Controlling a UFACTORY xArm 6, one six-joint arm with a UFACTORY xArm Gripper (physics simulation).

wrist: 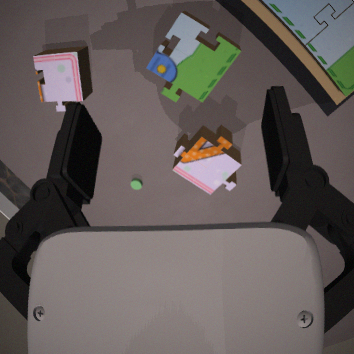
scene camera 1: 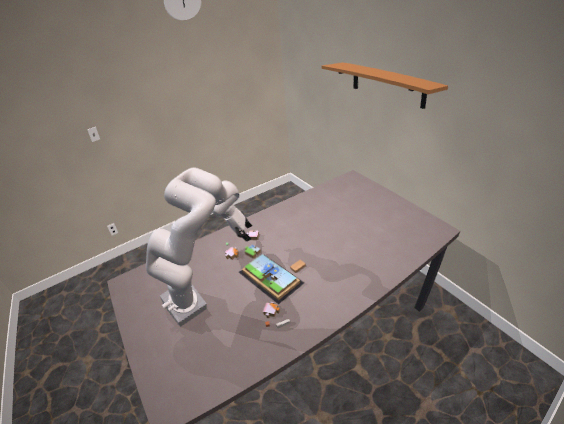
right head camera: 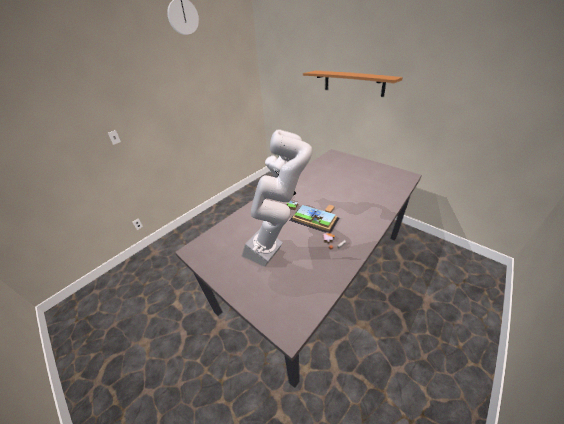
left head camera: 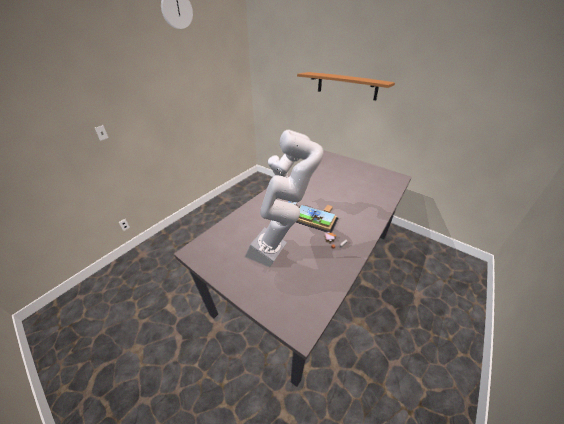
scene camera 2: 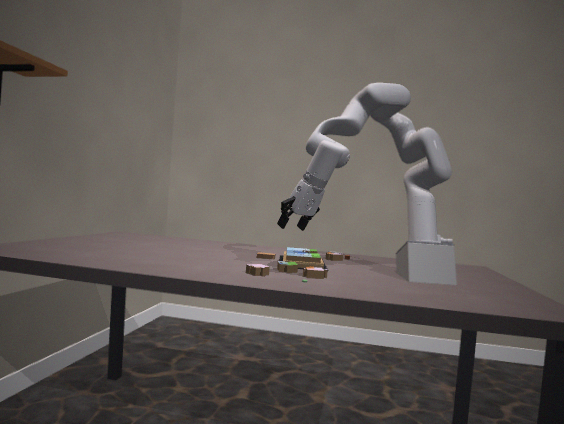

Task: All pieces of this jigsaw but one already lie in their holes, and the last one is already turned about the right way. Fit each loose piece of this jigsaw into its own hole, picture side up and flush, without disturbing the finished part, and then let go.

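Frame: origin at the arm's base, x ahead, y left, z up, level; centimetres.
Where they show: gripper, fingertip midpoint: [wrist: 175, 109] [scene camera 1: 249, 233] [scene camera 2: 290, 227]; arm's base at its link origin: [scene camera 1: 182, 299] [right head camera: 264, 243] [left head camera: 269, 243] [scene camera 2: 423, 248].
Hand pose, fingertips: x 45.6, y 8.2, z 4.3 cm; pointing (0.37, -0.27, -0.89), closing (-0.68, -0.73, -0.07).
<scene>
Things, the pixels of their top centre, and the offset from my fingertips. "*": a spot on its surface instead.
- loose piece at its top centre: [wrist: 187, 64] [scene camera 2: 288, 263] [scene camera 1: 251, 249] [right head camera: 291, 204] dx -0.1, dy +0.9, dz -11.4 cm
- jigsaw tray at its top centre: [scene camera 2: 302, 256] [scene camera 1: 270, 274] [right head camera: 314, 216] [left head camera: 314, 216] dx -5.1, dy -19.1, dz -11.7 cm
- pink-orange piece at its top centre: [scene camera 2: 334, 253] [scene camera 1: 271, 308] [right head camera: 329, 236] [left head camera: 330, 236] dx -18.2, dy -34.6, dz -11.4 cm
- white stick at its top centre: [scene camera 1: 283, 322] dx -19.6, dy -43.0, dz -11.8 cm
- orange bit at a spot on its surface: [scene camera 1: 267, 324] * dx -24.5, dy -38.7, dz -12.6 cm
- wooden block at its top centre: [scene camera 2: 266, 253] [scene camera 1: 297, 265] dx +8.6, dy -24.1, dz -12.2 cm
- small green disc at its top centre: [wrist: 135, 184] dx -5.2, dy +16.3, dz -13.5 cm
The loose piece [wrist: 210, 65] [scene camera 1: 252, 250] [scene camera 2: 287, 266] [right head camera: 292, 204], green and pale blue with part of a blue butterfly wing, lies flat on the table, picture side up, beside the tray. The jigsaw tray [wrist: 301, 55] [scene camera 1: 278, 296] [scene camera 2: 303, 259] [left head camera: 334, 224] [right head camera: 334, 225] has a wooden rim and a black border. Its picture shows sky, grass and a butterfly; a dark brown patch near the middle is too small to read clearly. My gripper [wrist: 175, 109] [scene camera 1: 246, 230] [scene camera 2: 292, 225] is open and empty, tilted, above the table near the loose pieces. It is hidden in the left head view.
Two pink pieces [wrist: 62, 82] [wrist: 212, 167] lie near the loose one. Another pink-orange piece [scene camera 1: 270, 309] lies across the tray, near a white stick [scene camera 1: 283, 323] and an orange bit [scene camera 1: 267, 324]. A wooden block [scene camera 1: 298, 265] and a small green disc [wrist: 136, 184] also lie there.
</scene>
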